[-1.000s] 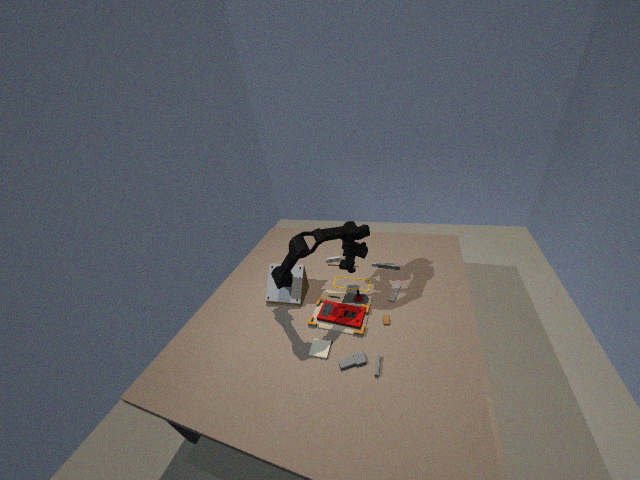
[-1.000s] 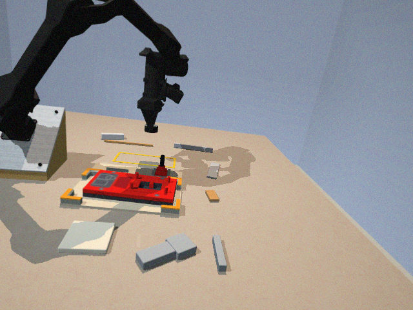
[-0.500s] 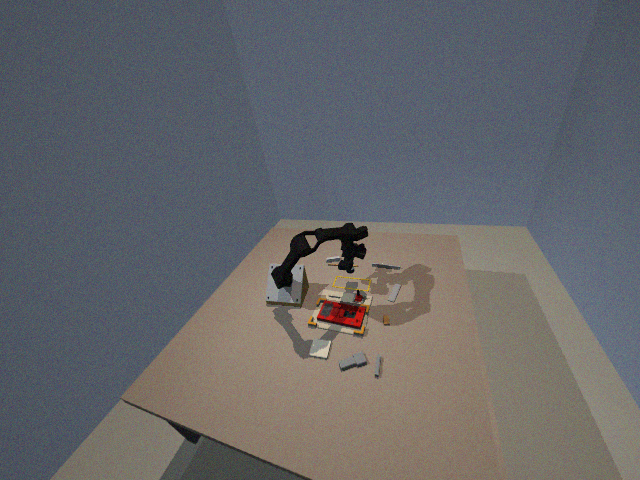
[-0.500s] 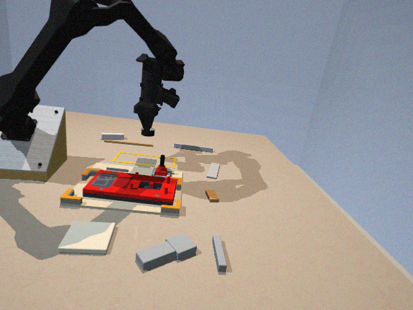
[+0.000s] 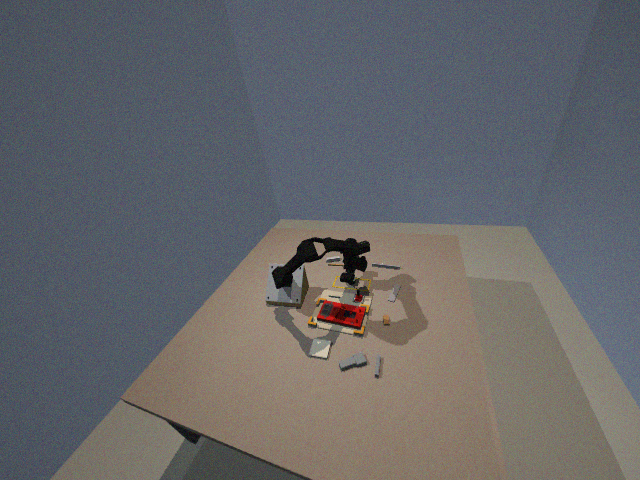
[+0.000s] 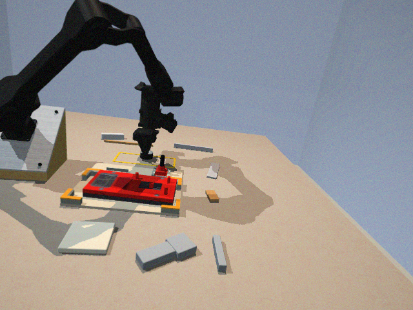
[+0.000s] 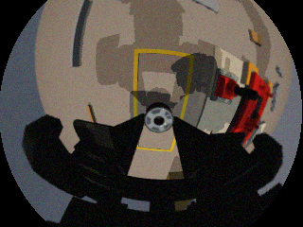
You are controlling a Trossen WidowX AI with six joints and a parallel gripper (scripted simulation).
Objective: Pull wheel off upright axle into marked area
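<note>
The dark wheel lies right at my gripper tip. From my gripper tip the other things lie so: white tile 40 cm to the right, 7 cm behind, 1 cm below.
</note>
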